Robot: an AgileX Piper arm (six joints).
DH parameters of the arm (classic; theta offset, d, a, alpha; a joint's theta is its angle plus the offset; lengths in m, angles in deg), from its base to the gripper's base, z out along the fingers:
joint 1: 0 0.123 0 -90
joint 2: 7.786 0 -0.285 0
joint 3: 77.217 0 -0.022 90
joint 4: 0 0.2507 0 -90
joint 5: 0 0 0 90
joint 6: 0 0.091 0 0
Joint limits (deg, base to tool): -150..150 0..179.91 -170..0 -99.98..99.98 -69.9..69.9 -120..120
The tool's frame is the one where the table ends.
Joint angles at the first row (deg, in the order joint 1, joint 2, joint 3, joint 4, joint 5, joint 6):
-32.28, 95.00, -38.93, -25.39, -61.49, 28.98
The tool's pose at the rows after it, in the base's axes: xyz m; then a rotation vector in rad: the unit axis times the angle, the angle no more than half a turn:
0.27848, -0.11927, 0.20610, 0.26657, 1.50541, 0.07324
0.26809, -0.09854, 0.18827, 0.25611, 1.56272, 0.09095
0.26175, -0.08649, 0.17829, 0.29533, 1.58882, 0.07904
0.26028, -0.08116, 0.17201, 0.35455, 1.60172, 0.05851
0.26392, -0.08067, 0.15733, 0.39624, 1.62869, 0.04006
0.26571, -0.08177, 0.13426, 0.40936, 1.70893, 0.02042
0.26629, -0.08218, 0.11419, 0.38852, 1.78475, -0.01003
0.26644, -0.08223, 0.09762, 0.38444, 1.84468, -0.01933
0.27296, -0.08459, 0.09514, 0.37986, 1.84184, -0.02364
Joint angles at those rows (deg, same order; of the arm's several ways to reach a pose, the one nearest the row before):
-29.73, 94.89, -32.70, -25.38, -62.29, 26.11
-26.64, 94.90, -27.62, -23.21, -63.52, 23.21
-23.45, 94.90, -24.54, -17.71, -63.81, 20.76
-20.80, 95.35, -23.33, -11.74, -63.47, 19.24
-19.35, 98.90, -23.33, -7.92, -64.71, 17.84
-19.20, 103.71, -23.33, -7.10, -64.81, 16.09
-19.21, 107.95, -23.44, -6.96, -64.93, 13.18
-19.20, 111.48, -23.71, -6.96, -64.87, 11.88
-19.21, 112.73, -25.29, -6.91, -64.75, 11.62

